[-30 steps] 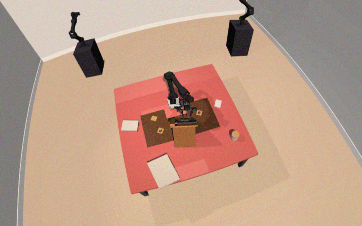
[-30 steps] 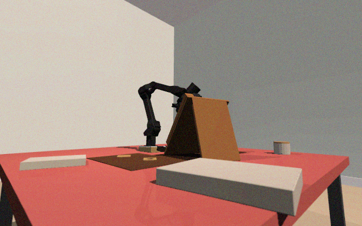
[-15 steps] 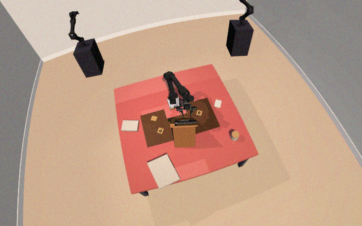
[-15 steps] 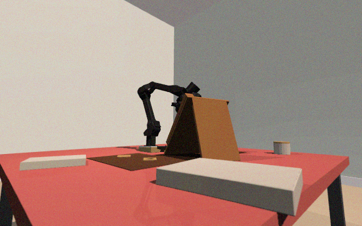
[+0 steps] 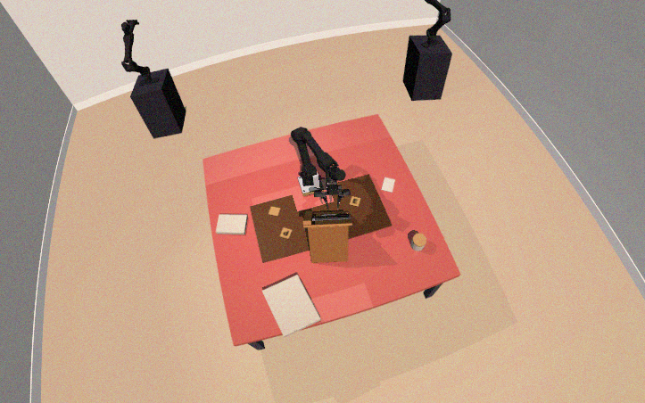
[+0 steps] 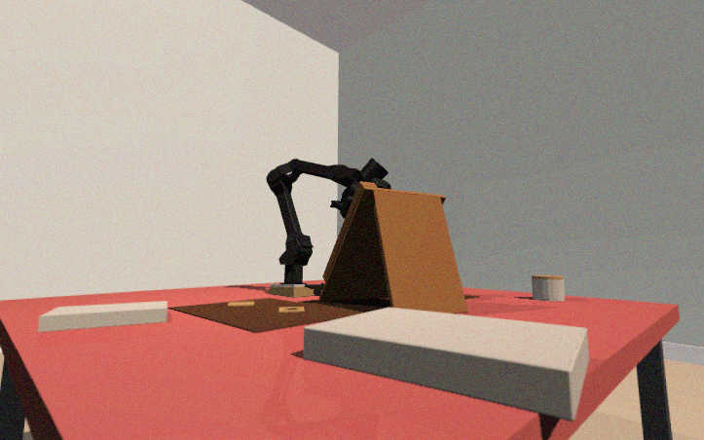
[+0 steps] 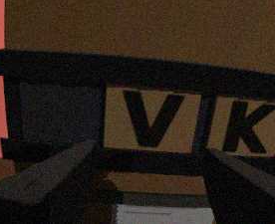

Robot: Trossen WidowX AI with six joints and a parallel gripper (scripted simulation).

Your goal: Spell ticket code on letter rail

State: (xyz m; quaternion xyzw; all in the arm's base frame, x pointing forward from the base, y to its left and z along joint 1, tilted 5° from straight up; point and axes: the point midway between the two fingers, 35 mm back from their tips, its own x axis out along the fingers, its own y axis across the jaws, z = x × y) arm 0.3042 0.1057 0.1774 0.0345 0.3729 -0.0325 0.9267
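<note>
Now: the tan letter tile 3 cm below my gripper tip, 3 cm ahead of it and 1 cm to the right of it. The rest, counted from my gripper tip: large white slab: 44 cm ahead, 28 cm to the right, 18 cm below; flat white block: 60 cm to the right, 19 cm below, 9 cm behind; dark brown mat: 20 cm below, 12 cm behind, 8 cm to the right.
</note>
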